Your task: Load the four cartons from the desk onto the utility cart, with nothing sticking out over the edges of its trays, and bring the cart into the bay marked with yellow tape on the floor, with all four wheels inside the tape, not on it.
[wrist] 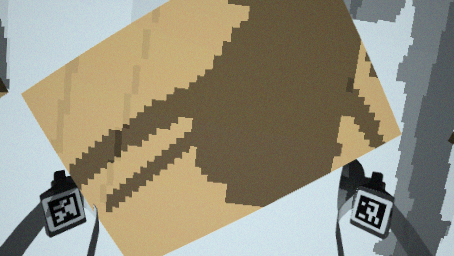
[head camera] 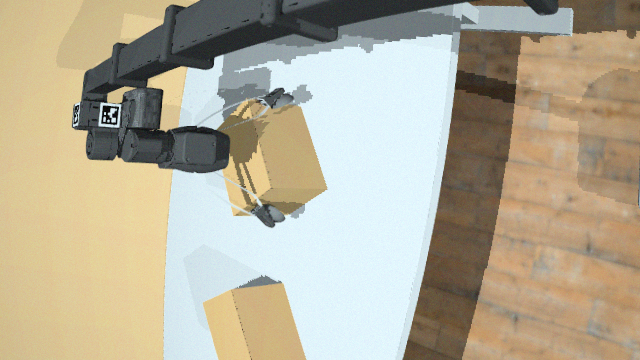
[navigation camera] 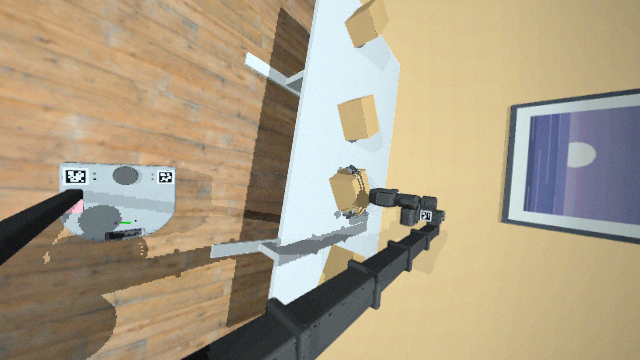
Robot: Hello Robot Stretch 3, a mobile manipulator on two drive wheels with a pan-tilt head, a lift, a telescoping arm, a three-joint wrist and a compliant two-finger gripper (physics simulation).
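Frame: origin at the robot's base, x ahead, y left, z up, level; millimetres.
Where they show: gripper, fingertip midpoint: (head camera: 285, 157) (navigation camera: 345, 191); robot's base, link origin: (navigation camera: 126, 174).
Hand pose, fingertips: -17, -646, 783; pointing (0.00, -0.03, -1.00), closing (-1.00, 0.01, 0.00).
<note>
Each offset is from my fingertips to the top centre of the thing, as dx, dy, dz. Level surfaces: height alone.
A carton {+2, -50, +56} (head camera: 295, 155) (navigation camera: 343, 194) (wrist: 150, 112) stands on the white desk {dz -63} (head camera: 380, 150) (navigation camera: 315, 175). My gripper (head camera: 274, 157) (navigation camera: 353, 192) (wrist: 219, 174) is open, with one finger beside each of two opposite sides of this carton; whether the pads touch it I cannot tell. A second carton {+322, -77, +56} (head camera: 270, 320) (navigation camera: 358, 119) stands apart on the desk. A third carton {+759, -104, +56} (navigation camera: 366, 25) stands near the top of the navigation view. A fourth carton {-409, +11, +56} (navigation camera: 337, 261) is partly hidden behind my arm. The utility cart and the yellow tape do not show in these views.
The wall (head camera: 75, 250) (navigation camera: 450, 100) runs close along the desk's far side, with a framed picture (navigation camera: 575, 200) on it. My arm (head camera: 225, 35) (navigation camera: 335, 297) reaches across the desk. My base (navigation camera: 155, 187) is on the wooden floor. Desk feet (head camera: 540, 21) (navigation camera: 230, 249) stick out on the near side.
</note>
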